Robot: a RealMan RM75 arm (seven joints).
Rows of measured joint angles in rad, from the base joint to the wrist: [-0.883, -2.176, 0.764, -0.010, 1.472, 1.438, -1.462]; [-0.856, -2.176, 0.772, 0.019, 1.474, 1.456, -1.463]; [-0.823, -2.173, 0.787, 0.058, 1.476, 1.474, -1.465]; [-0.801, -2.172, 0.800, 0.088, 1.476, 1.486, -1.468]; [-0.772, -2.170, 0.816, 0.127, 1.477, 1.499, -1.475]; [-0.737, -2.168, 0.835, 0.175, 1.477, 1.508, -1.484]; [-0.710, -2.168, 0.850, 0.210, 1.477, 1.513, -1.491]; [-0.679, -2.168, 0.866, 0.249, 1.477, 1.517, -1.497]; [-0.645, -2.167, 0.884, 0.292, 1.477, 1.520, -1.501]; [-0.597, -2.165, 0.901, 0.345, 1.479, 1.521, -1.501]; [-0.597, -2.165, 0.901, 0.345, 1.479, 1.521, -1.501]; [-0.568, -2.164, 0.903, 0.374, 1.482, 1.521, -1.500]
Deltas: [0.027, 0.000, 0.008, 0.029, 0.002, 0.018, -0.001]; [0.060, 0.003, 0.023, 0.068, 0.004, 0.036, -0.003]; [0.082, 0.004, 0.036, 0.098, 0.004, 0.048, -0.006]; [0.111, 0.006, 0.052, 0.137, 0.005, 0.061, -0.013]; [0.146, 0.008, 0.071, 0.185, 0.005, 0.070, -0.022]; [0.173, 0.008, 0.086, 0.220, 0.005, 0.075, -0.029]; [0.204, 0.008, 0.102, 0.259, 0.005, 0.079, -0.035]; [0.238, 0.009, 0.120, 0.302, 0.005, 0.082, -0.039]; [0.286, 0.011, 0.137, 0.355, 0.007, 0.083, -0.039]; [0.286, 0.011, 0.137, 0.355, 0.007, 0.083, -0.039]; [0.315, 0.012, 0.139, 0.384, 0.010, 0.083, -0.038]
